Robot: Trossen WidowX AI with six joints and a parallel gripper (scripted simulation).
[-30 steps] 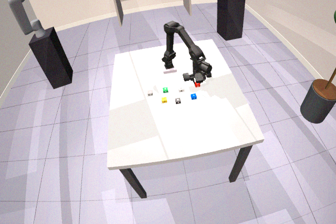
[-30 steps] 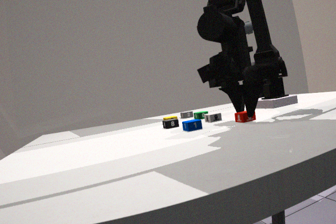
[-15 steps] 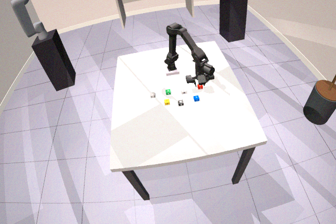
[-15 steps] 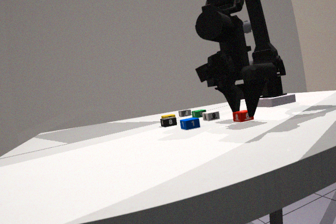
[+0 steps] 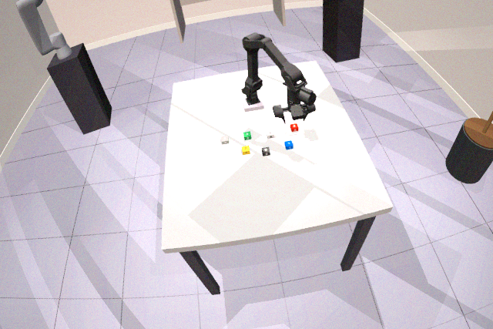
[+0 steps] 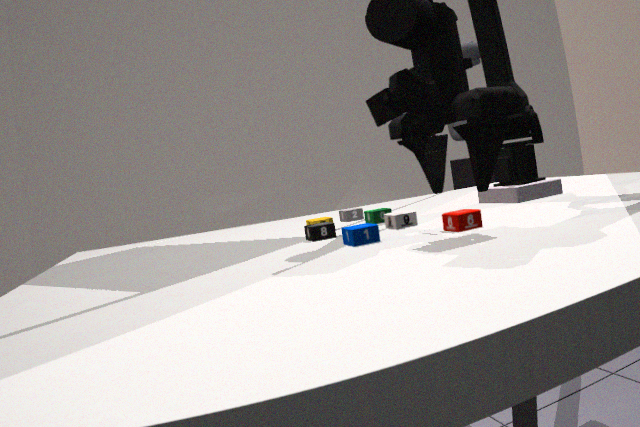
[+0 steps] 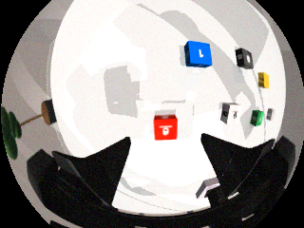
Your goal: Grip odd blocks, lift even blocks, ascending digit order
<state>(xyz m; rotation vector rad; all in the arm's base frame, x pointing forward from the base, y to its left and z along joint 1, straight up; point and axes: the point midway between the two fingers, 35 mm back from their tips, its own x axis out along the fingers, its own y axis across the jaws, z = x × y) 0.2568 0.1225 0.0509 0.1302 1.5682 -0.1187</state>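
My gripper tip is 3 cm above the red block. Also, from my gripper tip: black block: 17 cm to the right, 9 cm ahead, 3 cm below; white-grey block: 12 cm to the right, 3 cm below; blue block: 9 cm ahead, 7 cm to the right, 3 cm below.
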